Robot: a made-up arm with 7 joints.
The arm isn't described. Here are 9 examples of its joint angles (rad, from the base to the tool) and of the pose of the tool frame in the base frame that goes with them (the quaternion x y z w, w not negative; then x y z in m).
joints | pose
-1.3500 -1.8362 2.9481 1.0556 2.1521 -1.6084 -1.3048 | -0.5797 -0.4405 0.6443 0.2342 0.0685 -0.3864 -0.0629
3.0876 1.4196 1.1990 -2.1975 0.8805 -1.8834 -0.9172 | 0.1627 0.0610 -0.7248 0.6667 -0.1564 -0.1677 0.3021
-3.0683 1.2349 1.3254 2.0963 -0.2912 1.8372 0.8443 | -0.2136 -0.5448 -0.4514 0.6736 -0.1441 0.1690 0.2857
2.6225 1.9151 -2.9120 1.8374 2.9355 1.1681 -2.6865 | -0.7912 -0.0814 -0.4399 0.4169 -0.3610 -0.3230 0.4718
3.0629 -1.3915 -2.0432 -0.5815 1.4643 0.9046 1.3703 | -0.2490 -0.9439 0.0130 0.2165 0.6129 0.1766 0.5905
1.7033 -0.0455 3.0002 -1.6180 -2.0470 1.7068 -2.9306 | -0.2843 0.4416 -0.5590 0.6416 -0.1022 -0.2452 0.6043
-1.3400 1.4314 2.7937 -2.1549 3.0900 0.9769 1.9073 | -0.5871 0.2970 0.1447 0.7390 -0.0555 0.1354 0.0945
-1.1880 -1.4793 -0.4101 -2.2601 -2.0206 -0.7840 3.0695 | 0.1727 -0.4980 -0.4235 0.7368 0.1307 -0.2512 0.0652
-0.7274 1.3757 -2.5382 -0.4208 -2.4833 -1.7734 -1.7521 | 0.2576 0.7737 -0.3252 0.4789 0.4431 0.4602 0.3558
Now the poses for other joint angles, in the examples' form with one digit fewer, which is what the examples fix.
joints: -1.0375 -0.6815 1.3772 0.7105 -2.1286 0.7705 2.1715
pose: -0.997 0.061 0.028 0.023 -0.004 -0.401 0.879
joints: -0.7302 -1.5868 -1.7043 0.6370 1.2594 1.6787 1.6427
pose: 0.687 -0.698 0.150 0.136 -0.545 -0.230 0.386
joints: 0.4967 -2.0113 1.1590 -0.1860 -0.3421 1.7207 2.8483
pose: 0.037 0.895 0.289 0.337 -0.558 0.237 0.066
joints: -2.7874 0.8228 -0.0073 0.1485 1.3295 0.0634 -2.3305
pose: -0.269 0.838 -0.319 0.351 -0.553 0.236 0.767
